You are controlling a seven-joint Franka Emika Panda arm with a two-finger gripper.
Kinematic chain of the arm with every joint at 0, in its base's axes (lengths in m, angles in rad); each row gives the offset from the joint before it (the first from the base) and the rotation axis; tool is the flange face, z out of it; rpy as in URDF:
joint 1: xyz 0 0 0.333 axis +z
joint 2: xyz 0 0 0 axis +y
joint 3: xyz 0 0 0.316 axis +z
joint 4: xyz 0.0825 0 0 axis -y
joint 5: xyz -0.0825 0 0.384 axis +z
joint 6: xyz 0 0 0 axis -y
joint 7: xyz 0.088 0 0 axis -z
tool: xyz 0 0 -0.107 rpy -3.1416 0 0
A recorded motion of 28 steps. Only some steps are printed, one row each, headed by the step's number.
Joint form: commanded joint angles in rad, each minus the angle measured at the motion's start. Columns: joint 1, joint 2, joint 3, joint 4, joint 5, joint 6, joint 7.
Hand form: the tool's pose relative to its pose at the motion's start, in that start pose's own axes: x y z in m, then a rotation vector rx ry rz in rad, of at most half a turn. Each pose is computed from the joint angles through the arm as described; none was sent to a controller.
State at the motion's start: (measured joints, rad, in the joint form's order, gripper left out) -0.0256 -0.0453 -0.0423 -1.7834 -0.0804 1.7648 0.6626
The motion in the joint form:
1: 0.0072 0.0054 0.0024 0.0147 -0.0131 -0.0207 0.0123
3: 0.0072 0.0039 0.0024 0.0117 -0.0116 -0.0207 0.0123
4: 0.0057 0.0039 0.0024 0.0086 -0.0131 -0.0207 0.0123
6: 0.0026 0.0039 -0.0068 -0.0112 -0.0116 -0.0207 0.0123
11: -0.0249 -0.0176 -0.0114 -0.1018 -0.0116 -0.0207 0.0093
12: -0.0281 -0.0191 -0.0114 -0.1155 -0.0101 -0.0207 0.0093
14: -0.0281 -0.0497 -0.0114 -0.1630 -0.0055 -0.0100 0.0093
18: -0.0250 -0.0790 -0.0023 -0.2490 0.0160 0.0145 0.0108
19: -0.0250 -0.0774 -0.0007 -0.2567 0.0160 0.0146 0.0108
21: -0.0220 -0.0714 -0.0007 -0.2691 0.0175 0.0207 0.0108
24: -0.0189 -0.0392 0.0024 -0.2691 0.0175 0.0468 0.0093
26: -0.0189 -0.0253 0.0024 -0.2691 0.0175 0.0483 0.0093
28: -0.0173 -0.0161 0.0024 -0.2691 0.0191 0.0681 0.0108
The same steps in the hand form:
1: -0.0019 -0.0033 -0.0027 -0.0169 -0.0002 0.0011
3: -0.0025 -0.0031 -0.0020 -0.0166 -0.0023 0.0013
4: -0.0023 -0.0022 -0.0005 -0.0198 -0.0039 0.0022
6: -0.0004 0.0038 0.0095 -0.0311 -0.0215 0.0131
11: -0.0043 0.0253 0.0418 -0.0726 -0.0798 0.0361
12: -0.0056 0.0276 0.0475 -0.0786 -0.0908 0.0386
14: -0.0151 0.0334 0.0525 -0.0772 -0.0995 0.0381
18: -0.0340 0.0343 0.0747 -0.0790 -0.1375 0.0287
19: -0.0356 0.0340 0.0789 -0.0847 -0.1445 0.0264
21: -0.0377 0.0325 0.0871 -0.0911 -0.1549 0.0226
24: -0.0346 0.0246 0.1015 -0.0955 -0.1585 0.0132
26: -0.0336 0.0230 0.1085 -0.1033 -0.1681 0.0123
28: -0.0317 0.0199 0.1119 -0.0959 -0.1603 0.0124

